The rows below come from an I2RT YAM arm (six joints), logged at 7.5 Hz.
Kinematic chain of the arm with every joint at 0, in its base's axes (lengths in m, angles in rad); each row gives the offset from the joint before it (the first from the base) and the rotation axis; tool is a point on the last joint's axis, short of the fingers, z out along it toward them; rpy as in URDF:
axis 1: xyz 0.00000 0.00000 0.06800 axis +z
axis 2: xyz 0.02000 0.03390 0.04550 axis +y
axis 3: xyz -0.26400 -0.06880 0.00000 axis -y
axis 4: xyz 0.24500 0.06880 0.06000 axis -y
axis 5: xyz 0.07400 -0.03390 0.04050 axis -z
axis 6: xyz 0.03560 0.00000 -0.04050 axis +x
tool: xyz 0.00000 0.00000 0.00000 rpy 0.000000 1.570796 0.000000
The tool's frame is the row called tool.
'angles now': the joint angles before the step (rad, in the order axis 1, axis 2, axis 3, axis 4, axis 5, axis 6). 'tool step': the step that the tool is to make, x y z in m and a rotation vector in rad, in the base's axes. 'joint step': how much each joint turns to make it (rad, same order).
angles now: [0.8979, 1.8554, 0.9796, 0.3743, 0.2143, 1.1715]
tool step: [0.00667, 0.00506, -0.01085, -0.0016, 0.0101, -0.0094]
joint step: [-0.0051, 0.0519, 0.0231, 0.0194, 0.0004, 0.0083]
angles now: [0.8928, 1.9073, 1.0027, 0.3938, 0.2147, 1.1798]
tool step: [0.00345, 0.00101, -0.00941, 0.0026, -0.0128, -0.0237]
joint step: [-0.0032, 0.0344, -0.0026, 0.0465, 0.0220, 0.0027]
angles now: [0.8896, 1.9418, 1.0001, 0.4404, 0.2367, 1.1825]
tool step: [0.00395, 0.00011, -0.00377, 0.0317, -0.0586, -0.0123]
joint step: [-0.0059, 0.0258, -0.0150, 0.1074, 0.0171, -0.0204]
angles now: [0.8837, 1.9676, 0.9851, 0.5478, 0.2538, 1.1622]
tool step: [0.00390, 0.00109, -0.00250, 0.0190, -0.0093, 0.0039]
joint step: [-0.0067, 0.0193, 0.0059, 0.0339, -0.0116, 0.0002]
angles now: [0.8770, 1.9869, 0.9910, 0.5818, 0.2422, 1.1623]
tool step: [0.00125, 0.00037, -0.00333, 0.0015, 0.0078, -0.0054]
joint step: [-0.0017, 0.0116, 0.0033, 0.0025, 0.0006, 0.0081]
